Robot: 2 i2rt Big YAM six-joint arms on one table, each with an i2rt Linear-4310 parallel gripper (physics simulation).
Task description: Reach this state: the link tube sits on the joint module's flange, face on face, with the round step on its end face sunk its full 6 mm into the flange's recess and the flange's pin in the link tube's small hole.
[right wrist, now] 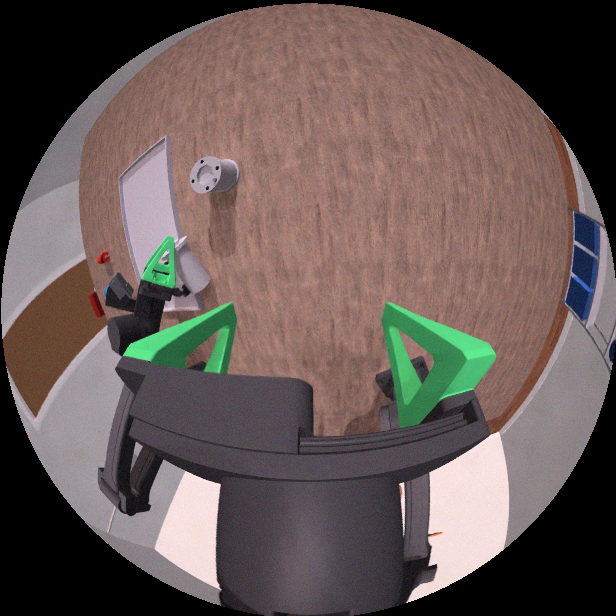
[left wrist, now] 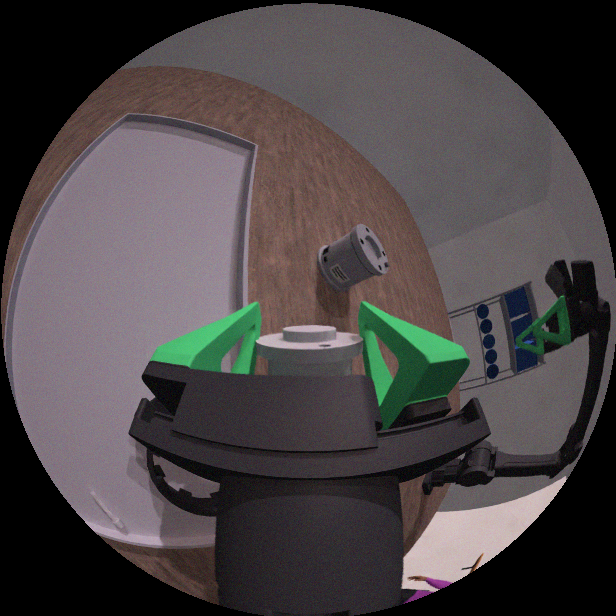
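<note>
My left gripper (left wrist: 309, 339) is shut on the light grey link tube (left wrist: 309, 347); its end face with the round step and a small hole points away from the camera. The grey joint module (left wrist: 353, 257) stands on the wooden table beyond the tube, apart from it, its flange with a recess turned toward the right. In the right wrist view the joint module (right wrist: 213, 174) stands at the upper left, and the left gripper holds the link tube (right wrist: 192, 270) above the tray's near end. My right gripper (right wrist: 307, 356) is open and empty above bare table.
A flat grey tray (left wrist: 126, 321) lies on the table left of the joint module and also shows in the right wrist view (right wrist: 150, 212). A small red part (right wrist: 103, 257) sits beyond the tray. The right arm (left wrist: 566, 321) stands at the right. Blue shelving (right wrist: 583, 270) lies past the table edge.
</note>
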